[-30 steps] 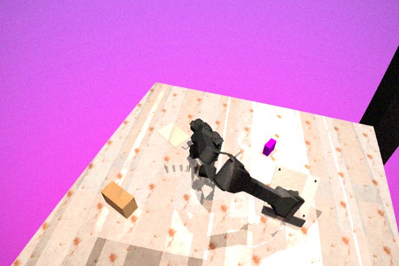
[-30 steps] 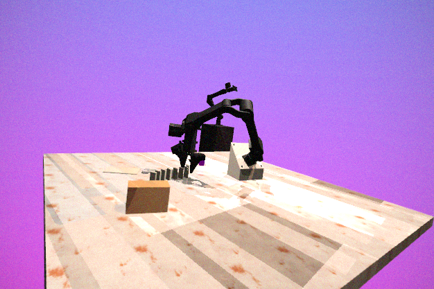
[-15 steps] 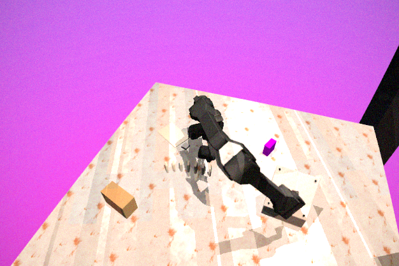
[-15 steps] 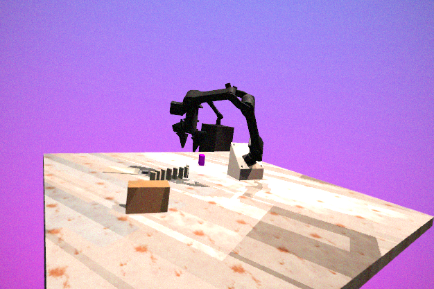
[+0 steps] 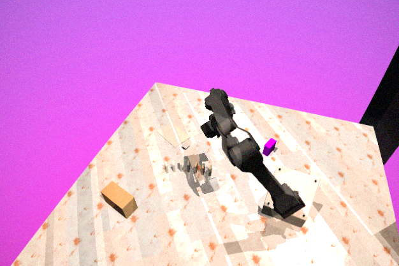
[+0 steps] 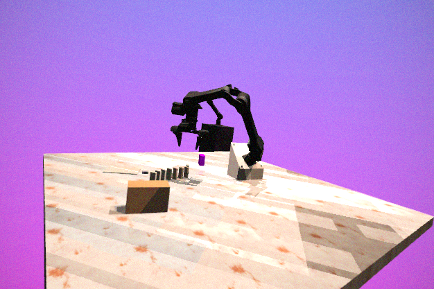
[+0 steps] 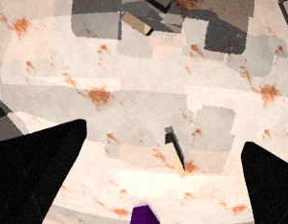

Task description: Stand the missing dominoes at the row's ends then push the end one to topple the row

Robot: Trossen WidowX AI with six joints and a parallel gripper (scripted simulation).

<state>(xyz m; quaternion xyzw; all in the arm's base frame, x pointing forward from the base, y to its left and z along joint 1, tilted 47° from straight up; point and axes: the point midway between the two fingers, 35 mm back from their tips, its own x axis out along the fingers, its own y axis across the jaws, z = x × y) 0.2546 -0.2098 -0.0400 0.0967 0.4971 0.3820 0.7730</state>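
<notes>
The purple block is 200 mm behind my gripper tip, 130 mm to the right of it and 100 mm below it. The rest, counted from my gripper tip: flat pale sheet (260 mm ahead, 130 mm to the right, 130 mm below); then brown cardboard box (340 mm ahead, 290 mm to the left, 90 mm below); then small flat piece (180 mm ahead, 70 mm to the right, 120 mm below).
</notes>
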